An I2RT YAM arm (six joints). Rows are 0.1 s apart.
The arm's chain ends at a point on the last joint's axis. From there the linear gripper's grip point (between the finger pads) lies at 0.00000 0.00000 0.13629 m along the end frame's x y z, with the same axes.
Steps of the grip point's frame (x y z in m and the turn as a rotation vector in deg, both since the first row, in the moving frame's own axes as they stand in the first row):
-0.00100 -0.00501 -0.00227 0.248 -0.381 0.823
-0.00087 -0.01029 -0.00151 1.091 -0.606 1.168
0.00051 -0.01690 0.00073 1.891 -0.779 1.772
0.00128 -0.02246 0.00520 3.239 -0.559 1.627
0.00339 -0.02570 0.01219 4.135 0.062 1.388
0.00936 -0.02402 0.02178 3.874 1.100 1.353
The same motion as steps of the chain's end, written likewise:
-0.00010 -0.00441 -0.00227 0.248 -0.381 0.823
0.00054 -0.00768 -0.00148 1.091 -0.606 1.168
0.00229 -0.01237 0.00082 1.891 -0.779 1.772
0.00250 -0.01474 0.00542 3.239 -0.559 1.627
0.00312 -0.01588 0.01254 4.135 0.062 1.388
0.00664 -0.01484 0.02212 3.874 1.100 1.353

